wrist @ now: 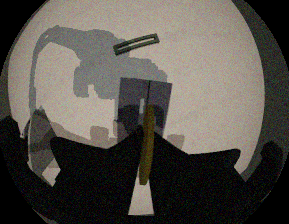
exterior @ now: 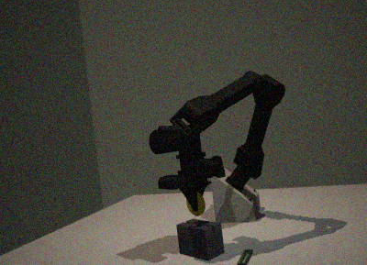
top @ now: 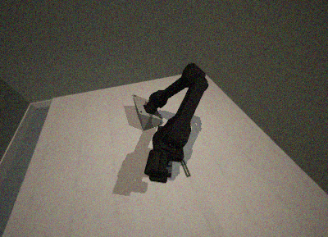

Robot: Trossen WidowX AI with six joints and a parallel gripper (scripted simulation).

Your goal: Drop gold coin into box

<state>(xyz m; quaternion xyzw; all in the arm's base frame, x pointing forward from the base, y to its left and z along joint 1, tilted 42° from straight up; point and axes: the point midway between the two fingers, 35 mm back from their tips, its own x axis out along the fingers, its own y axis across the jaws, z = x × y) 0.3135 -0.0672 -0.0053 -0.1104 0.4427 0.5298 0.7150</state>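
My gripper tip is now 2 cm below the coin.
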